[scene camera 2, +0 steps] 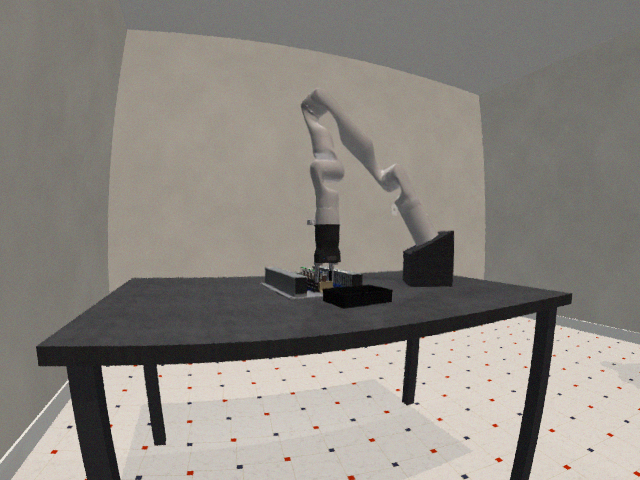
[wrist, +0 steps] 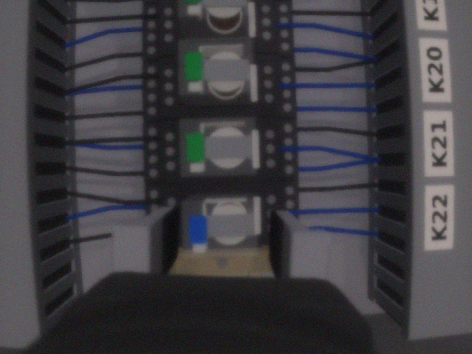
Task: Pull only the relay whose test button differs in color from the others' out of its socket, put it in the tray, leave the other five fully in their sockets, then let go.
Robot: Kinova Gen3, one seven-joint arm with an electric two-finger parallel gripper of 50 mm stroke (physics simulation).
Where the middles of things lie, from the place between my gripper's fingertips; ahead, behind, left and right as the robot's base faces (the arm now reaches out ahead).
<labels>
The tan end block (wrist: 244, 264) lies 1 cm to the left of my hand and 1 cm below it. Also, from my hand: pale panel (wrist: 348, 254) (10 cm to the right, 4 cm below, 1 cm ahead).
</labels>
